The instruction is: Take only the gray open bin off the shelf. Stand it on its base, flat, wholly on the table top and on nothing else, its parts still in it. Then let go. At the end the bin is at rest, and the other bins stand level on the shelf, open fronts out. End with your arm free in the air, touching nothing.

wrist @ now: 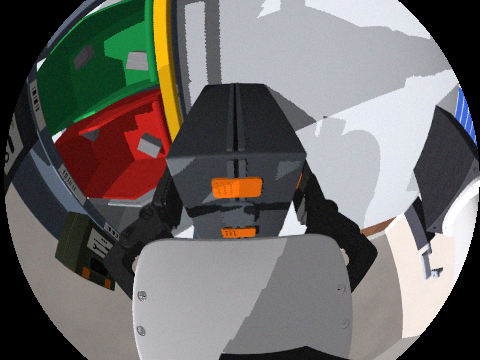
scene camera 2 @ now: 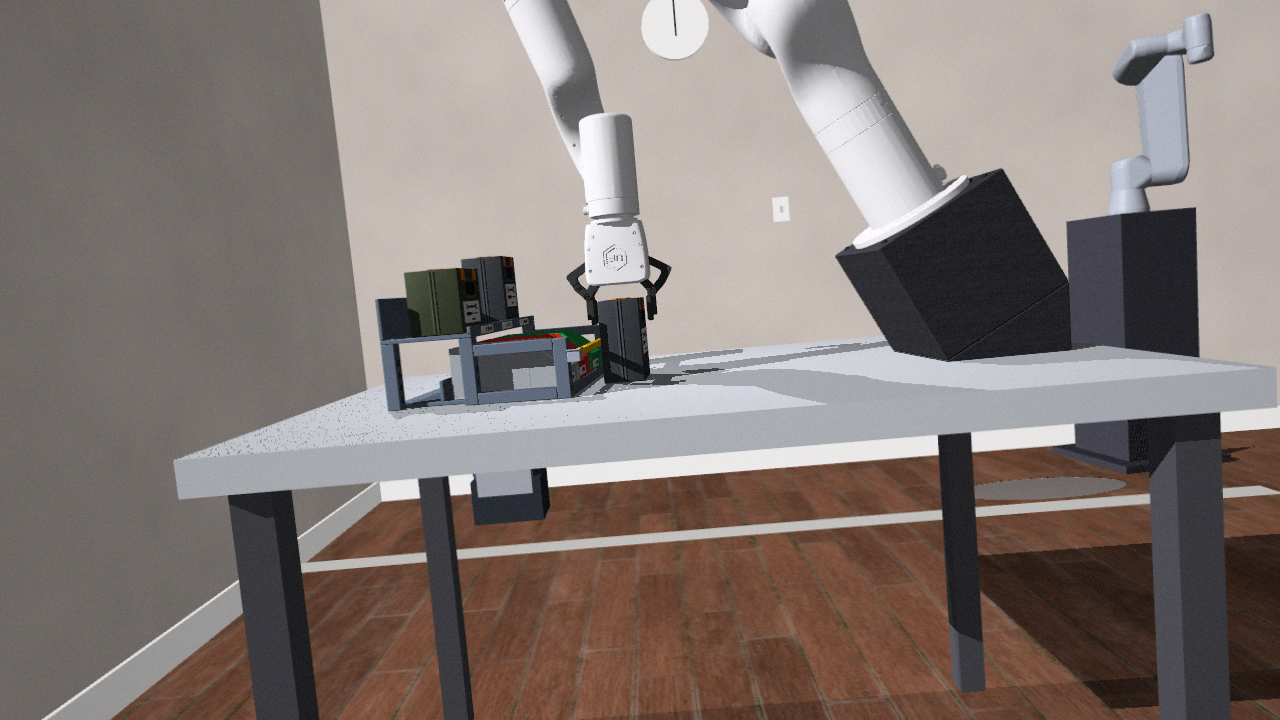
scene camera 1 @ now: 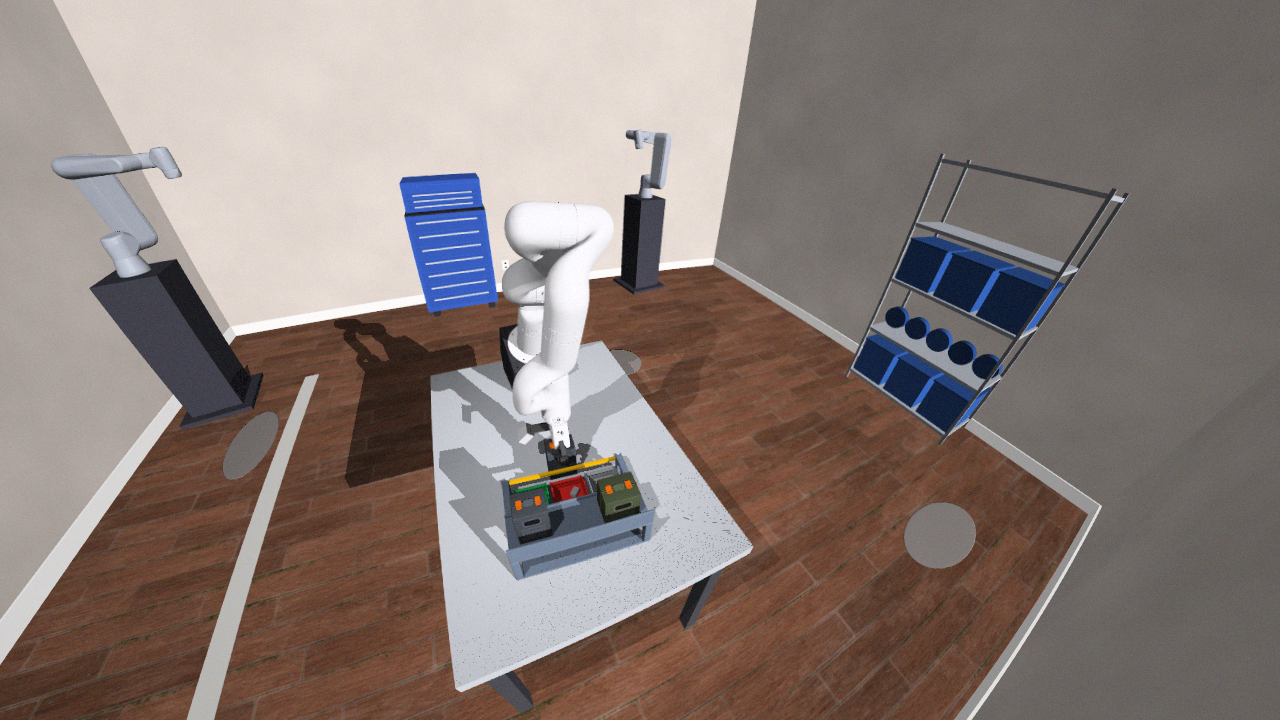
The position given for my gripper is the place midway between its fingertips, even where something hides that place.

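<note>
My gripper (scene camera 2: 623, 322) is visible, also at (wrist: 236, 171) and (scene camera 1: 560, 451). A red bin (wrist: 111, 167) and a gray bin (wrist: 122, 212) are visible too.
</note>
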